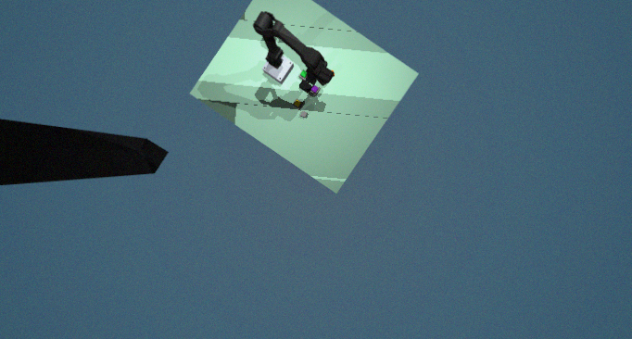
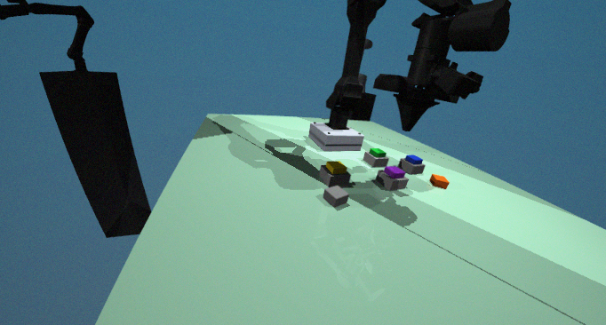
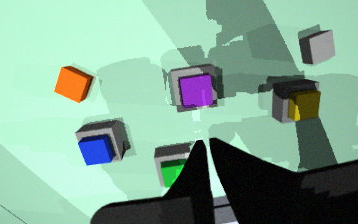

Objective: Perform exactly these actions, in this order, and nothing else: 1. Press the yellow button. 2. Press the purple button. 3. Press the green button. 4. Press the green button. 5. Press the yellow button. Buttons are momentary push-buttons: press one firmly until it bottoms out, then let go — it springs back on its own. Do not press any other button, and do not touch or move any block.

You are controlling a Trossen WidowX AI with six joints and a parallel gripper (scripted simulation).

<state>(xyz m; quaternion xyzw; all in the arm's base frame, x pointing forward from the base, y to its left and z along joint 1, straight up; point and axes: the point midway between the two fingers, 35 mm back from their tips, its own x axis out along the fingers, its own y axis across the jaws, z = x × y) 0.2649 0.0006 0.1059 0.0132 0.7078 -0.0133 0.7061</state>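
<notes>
Now: gripper tip 9 cm past the green button, 3 cm to the right of it and 9 cm above it. From my gripper tip the other things lie so: purple button: 1 cm ahead, 1 cm to the right, 9 cm below; yellow button: 3 cm behind, 14 cm to the right, 9 cm below; blue button: 4 cm behind, 12 cm to the left, 9 cm below.
</notes>
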